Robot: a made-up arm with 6 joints.
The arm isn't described. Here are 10 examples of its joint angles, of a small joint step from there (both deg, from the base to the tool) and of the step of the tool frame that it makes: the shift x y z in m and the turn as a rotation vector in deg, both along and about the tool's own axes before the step.
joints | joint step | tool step
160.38 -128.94 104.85 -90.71 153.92 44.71 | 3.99 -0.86 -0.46 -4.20 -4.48 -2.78 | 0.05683 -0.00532 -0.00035 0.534 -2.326 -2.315
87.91 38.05 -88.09 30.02 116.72 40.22 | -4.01 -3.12 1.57 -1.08 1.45 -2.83 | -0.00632 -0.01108 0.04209 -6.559 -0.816 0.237
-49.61 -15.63 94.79 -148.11 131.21 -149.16 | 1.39 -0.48 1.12 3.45 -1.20 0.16 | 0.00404 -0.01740 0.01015 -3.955 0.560 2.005
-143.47 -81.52 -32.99 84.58 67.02 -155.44 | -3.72 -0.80 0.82 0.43 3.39 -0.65 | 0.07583 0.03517 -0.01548 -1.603 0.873 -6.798
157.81 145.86 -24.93 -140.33 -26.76 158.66 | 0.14 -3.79 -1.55 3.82 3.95 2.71 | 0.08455 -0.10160 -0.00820 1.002 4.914 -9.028
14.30 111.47 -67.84 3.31 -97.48 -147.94 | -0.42 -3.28 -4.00 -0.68 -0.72 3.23 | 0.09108 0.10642 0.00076 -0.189 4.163 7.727
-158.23 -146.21 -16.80 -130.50 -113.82 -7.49 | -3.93 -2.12 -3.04 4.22 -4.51 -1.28 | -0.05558 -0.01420 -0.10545 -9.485 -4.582 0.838
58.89 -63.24 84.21 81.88 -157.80 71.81 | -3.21 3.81 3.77 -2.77 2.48 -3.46 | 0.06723 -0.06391 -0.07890 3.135 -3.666 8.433
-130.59 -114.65 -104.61 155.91 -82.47 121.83 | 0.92 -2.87 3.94 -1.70 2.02 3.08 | 0.02196 0.01097 -0.01626 -0.458 2.366 1.999
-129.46 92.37 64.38 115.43 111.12 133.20 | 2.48 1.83 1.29 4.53 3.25 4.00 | 0.04623 -0.03417 0.02339 0.218 7.071 2.125
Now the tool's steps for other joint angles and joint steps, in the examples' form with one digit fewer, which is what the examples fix.
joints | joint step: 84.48 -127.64 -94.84 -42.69 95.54 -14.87 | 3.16 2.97 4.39 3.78 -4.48 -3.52
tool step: 0.0810 0.0511 0.0949 -4.86 -8.63 -0.85
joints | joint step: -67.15 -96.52 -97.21 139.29 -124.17 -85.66 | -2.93 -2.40 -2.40 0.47 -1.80 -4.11
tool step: -0.0042 -0.0711 -0.0356 0.87 -4.11 4.02
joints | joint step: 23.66 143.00 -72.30 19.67 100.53 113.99 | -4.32 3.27 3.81 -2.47 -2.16 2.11
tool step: 0.1603 0.0087 -0.0189 2.14 9.13 -2.60
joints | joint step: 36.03 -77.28 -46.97 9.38 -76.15 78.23 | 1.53 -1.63 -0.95 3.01 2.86 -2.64
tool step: 0.0528 0.0344 -0.0091 -2.68 -1.57 -1.78
